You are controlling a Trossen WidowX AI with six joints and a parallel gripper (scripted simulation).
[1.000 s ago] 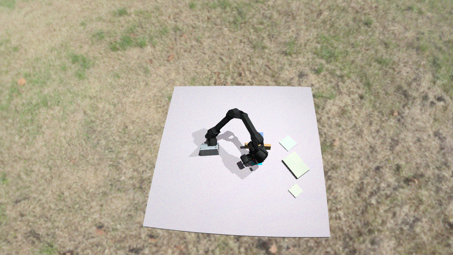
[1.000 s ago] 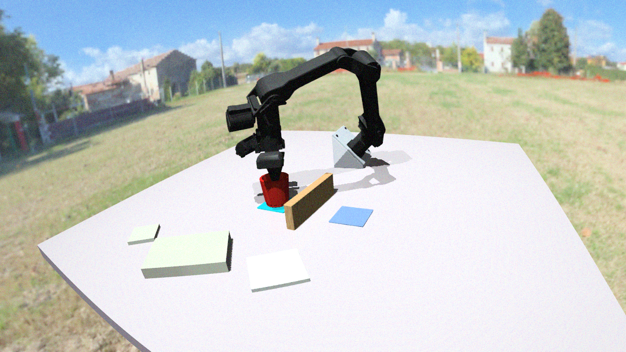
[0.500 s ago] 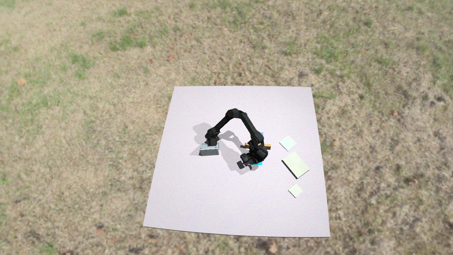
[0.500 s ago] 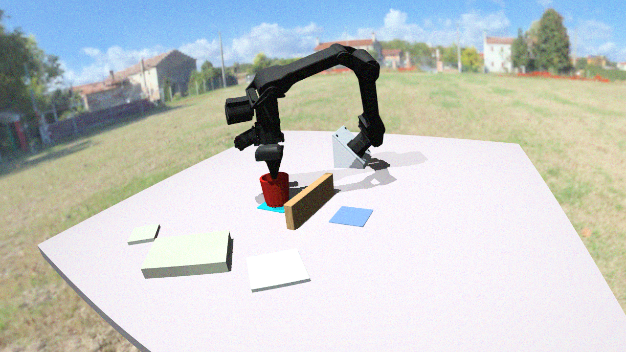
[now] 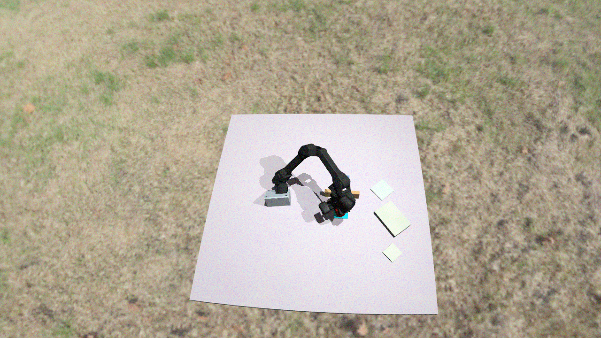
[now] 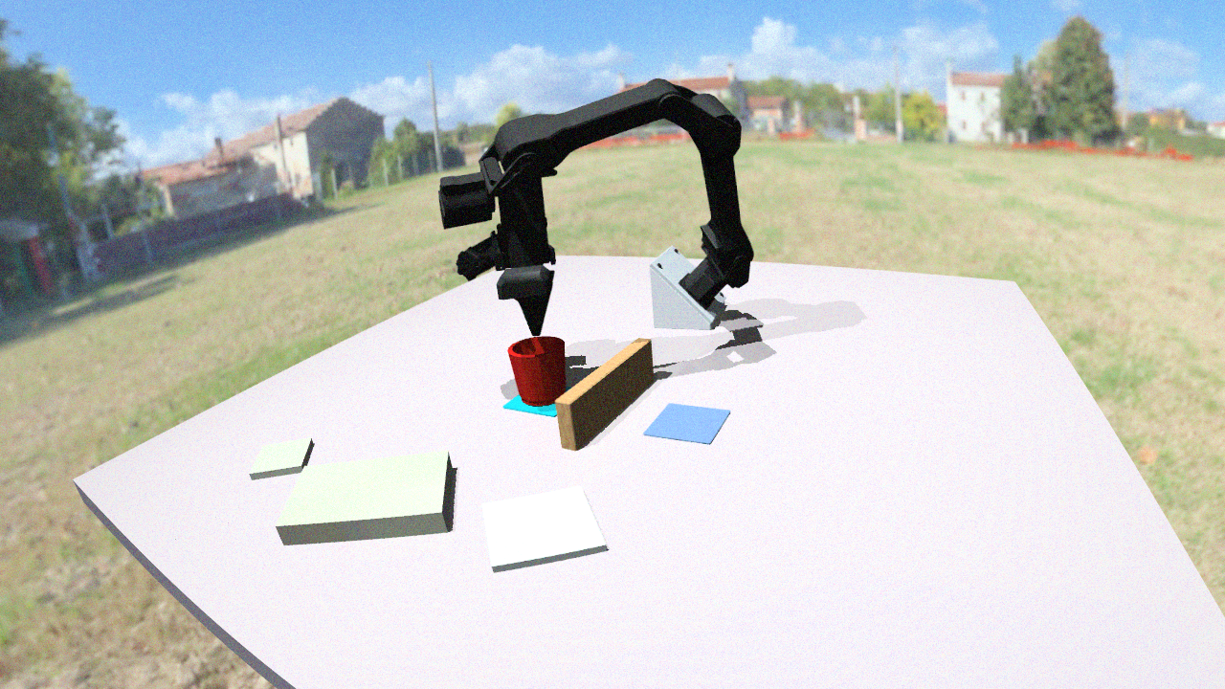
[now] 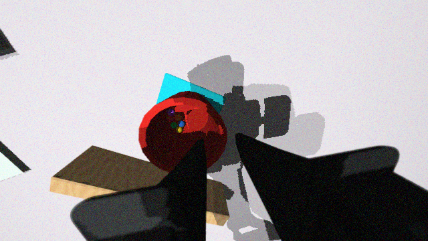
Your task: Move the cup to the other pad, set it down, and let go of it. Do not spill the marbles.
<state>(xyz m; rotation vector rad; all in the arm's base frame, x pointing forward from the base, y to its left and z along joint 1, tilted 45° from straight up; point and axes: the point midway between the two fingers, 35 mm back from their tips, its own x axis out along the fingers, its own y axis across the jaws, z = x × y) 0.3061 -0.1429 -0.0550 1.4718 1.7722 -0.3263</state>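
My gripper tip is now 30 mm short of the red cup, 10 mm to the right of it and 40 mm above it. The rest, counted from my gripper tip: wooden wall (40 mm ahead, 110 mm to the left, 60 mm below); then cyan pad (30 mm ahead, 10 mm to the left, 90 mm below); then light blue pad (60 mm ahead, 210 mm to the left, 90 mm below).
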